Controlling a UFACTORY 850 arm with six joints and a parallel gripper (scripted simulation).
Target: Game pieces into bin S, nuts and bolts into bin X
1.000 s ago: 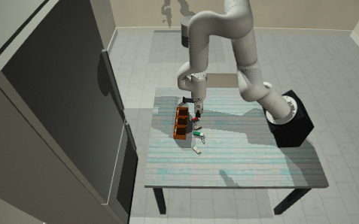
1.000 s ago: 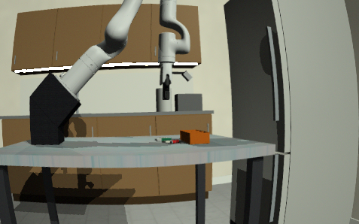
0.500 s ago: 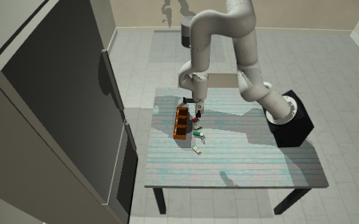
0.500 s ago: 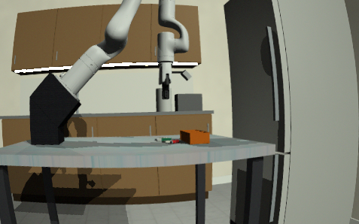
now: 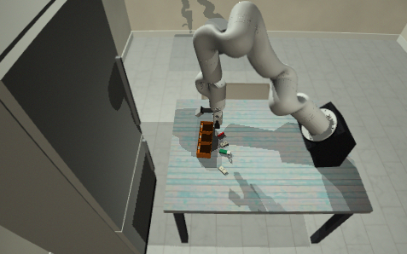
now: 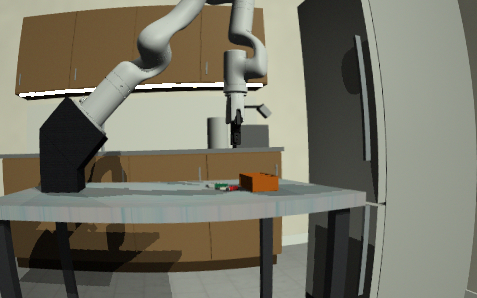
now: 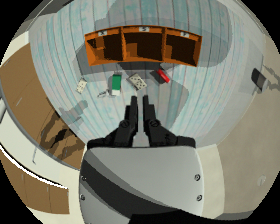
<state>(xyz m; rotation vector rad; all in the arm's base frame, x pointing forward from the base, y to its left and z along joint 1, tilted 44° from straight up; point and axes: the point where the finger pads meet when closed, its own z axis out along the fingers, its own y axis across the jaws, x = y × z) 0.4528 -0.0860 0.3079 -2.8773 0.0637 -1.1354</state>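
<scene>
Now: the orange bin 70 mm ahead of my hand, 10 mm to the right of it and 150 mm below it. The rest, counted from my hand: bolt 80 mm behind, 120 mm to the left, 160 mm below; then red piece 30 mm behind, 60 mm to the right, 160 mm below; then green piece 60 mm behind, 80 mm to the left, 160 mm below.
</scene>
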